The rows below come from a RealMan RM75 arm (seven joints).
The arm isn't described. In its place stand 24 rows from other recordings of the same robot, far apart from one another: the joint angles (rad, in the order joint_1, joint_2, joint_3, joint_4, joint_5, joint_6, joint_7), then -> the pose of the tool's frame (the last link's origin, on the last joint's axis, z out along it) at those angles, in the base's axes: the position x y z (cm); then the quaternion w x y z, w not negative.
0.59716, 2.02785, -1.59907, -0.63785, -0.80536, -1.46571, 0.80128 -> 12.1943 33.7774 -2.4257 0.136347 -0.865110 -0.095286 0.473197
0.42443, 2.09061, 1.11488, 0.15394, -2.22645, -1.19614, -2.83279 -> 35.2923 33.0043 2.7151 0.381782 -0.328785 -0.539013 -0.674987
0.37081, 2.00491, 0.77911, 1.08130, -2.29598, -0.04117, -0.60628 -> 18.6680 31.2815 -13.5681 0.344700 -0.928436 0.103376 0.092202
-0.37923, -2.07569, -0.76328, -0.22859, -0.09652, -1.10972, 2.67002 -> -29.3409 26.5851 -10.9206 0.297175 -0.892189 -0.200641 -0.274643
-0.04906, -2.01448, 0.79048, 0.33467, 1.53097, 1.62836, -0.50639 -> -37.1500 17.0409 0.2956 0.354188 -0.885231 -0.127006 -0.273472
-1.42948, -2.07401, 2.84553, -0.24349, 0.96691, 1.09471, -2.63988 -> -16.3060 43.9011 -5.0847 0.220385 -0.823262 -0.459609 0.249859
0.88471, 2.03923, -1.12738, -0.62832, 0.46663, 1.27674, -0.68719 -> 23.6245 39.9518 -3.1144 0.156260 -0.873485 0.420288 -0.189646
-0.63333, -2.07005, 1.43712, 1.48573, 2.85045, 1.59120, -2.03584 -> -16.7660 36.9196 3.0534 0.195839 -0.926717 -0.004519 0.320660
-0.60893, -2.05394, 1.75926, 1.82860, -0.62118, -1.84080, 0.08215 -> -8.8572 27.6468 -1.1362 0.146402 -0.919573 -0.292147 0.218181
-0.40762, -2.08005, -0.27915, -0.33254, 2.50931, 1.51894, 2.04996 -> -22.0252 23.8310 -9.7223 0.541791 -0.416413 0.728078 0.054457
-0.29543, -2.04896, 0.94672, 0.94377, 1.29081, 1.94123, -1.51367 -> -20.5707 26.8303 7.8570 0.051441 -0.869035 -0.086515 -0.484404
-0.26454, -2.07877, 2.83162, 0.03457, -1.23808, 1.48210, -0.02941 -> -35.9208 24.8295 -0.0751 0.634586 -0.716283 -0.129705 -0.259645
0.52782, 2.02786, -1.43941, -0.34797, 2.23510, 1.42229, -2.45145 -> 22.1505 33.1368 -3.6002 0.234014 -0.890959 0.026698 0.388222
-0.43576, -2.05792, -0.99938, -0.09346, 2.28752, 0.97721, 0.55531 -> -38.1052 32.8710 0.5314 0.686370 -0.723100 -0.072960 0.026440
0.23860, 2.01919, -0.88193, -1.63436, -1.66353, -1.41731, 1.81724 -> 17.5230 31.9942 16.4751 0.355371 -0.899282 0.076677 0.243154
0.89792, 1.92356, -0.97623, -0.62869, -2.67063, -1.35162, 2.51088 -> 24.6231 42.0260 3.0942 0.190917 -0.836699 0.492054 -0.146178
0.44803, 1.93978, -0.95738, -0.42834, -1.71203, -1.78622, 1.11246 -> 27.7987 27.3754 1.0486 0.032973 -0.939887 0.134410 0.312184
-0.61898, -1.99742, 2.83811, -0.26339, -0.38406, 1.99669, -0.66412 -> -26.0066 27.1529 0.6762 0.108243 -0.903958 -0.015237 -0.413413
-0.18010, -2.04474, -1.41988, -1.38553, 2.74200, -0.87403, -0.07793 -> -27.4362 32.3244 -2.2450 0.385366 -0.753678 -0.531154 0.036567
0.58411, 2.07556, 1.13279, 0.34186, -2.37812, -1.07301, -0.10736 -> 24.7409 40.2967 0.7193 0.656784 -0.661222 0.141578 0.333730
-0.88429, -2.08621, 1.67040, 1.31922, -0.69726, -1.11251, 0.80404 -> -1.9712 38.8516 -5.9122 0.213498 -0.974871 0.035819 0.052555
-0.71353, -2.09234, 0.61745, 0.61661, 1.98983, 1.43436, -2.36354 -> -20.8510 38.6446 -0.2126 0.022951 -0.740563 -0.594026 -0.313324
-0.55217, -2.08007, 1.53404, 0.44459, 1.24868, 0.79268, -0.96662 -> -26.3438 35.7946 -9.4074 0.263140 -0.949258 -0.127963 -0.115289
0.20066, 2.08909, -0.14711, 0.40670, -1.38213, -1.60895, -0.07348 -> 32.3656 20.0115 -5.0873 0.627070 -0.658814 0.240216 0.339180
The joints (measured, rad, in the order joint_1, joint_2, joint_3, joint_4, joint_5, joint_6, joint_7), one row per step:
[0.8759 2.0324 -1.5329 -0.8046 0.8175 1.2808 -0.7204]
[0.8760 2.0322 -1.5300 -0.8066 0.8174 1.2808 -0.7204]
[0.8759 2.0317 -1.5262 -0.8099 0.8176 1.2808 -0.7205]
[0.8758 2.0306 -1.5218 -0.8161 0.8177 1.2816 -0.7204]
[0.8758 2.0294 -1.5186 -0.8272 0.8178 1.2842 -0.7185]
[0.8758 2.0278 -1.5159 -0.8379 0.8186 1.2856 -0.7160]
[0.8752 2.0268 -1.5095 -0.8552 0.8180 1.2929 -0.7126]
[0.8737 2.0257 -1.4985 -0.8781 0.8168 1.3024 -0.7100]
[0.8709 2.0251 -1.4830 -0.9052 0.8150 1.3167 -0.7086]
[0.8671 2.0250 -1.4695 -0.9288 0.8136 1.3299 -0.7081]
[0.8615 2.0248 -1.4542 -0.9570 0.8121 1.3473 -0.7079]
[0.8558 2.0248 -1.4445 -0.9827 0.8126 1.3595 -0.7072]
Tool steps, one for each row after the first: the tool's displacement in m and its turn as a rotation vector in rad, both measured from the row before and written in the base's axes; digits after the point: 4 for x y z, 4 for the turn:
[-0.0006 0.0005 0.0005 0.0025 0.0024 0.0006]
[-0.0009 0.0007 0.0008 0.0035 0.0035 0.0012]
[-0.0014 0.0011 0.0013 0.0047 0.0042 0.0031]
[-0.0026 0.0011 0.0015 0.0046 0.0045 0.0058]
[-0.0025 0.0012 0.0016 0.0057 0.0047 0.0053]
[-0.0037 0.0010 0.0023 0.0048 0.0068 0.0065]
[-0.0047 0.0014 0.0034 0.0073 0.0102 0.0088]
[-0.0051 0.0011 0.0042 0.0066 0.0124 0.0090]
[-0.0038 0.0005 0.0037 0.0048 0.0106 0.0069]
[-0.0039 0.0001 0.0045 0.0041 0.0112 0.0075]
[-0.0036 -0.0001 0.0035 0.0044 0.0100 0.0085]

